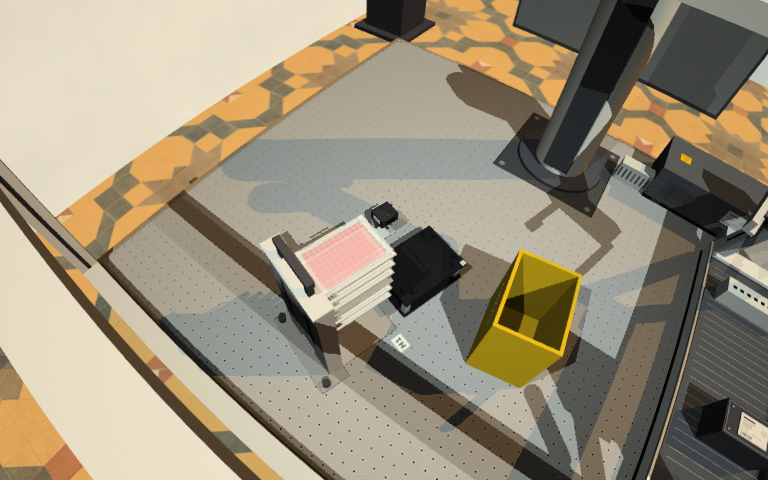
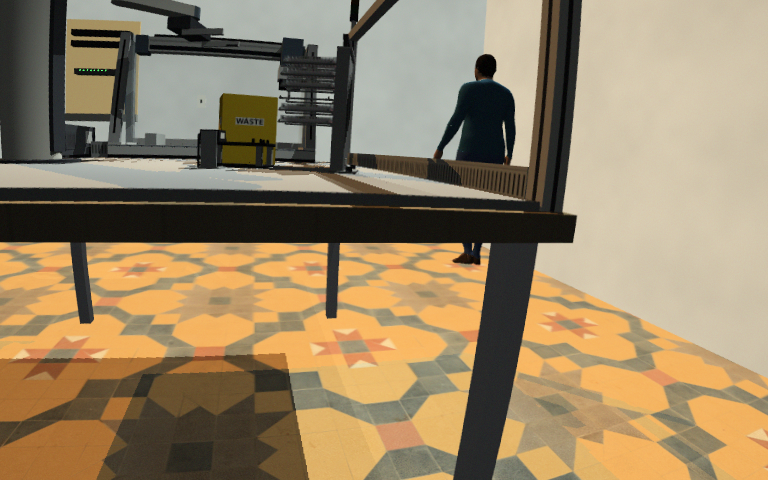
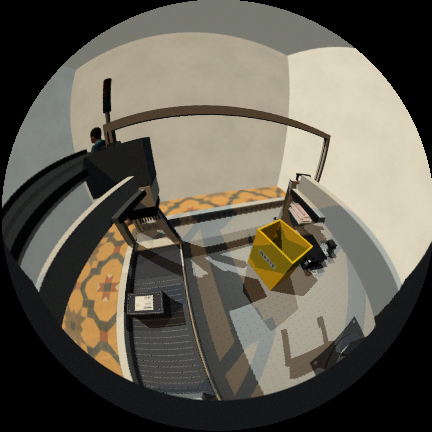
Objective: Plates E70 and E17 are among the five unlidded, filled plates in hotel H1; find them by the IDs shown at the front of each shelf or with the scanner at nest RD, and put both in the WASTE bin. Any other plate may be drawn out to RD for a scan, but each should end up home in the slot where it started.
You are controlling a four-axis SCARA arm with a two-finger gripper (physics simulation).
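Hotel H1 holds a stack of white plates; the top one is unlidded with pink wells. Their IDs are not legible. The black nest beside the hotel shows no plate on its top, and a small black scanner stands behind it. The yellow WASTE bin is upright and open-topped; no plate shows in the visible part of its inside. My gripper is open and empty, its two fingers wide apart, away from the hotel.
The arm's column stands on a square base plate on the perforated table. A black controller box stands beside it. A ribbed dark deck carries a labelled black box. A person stands beyond the table.
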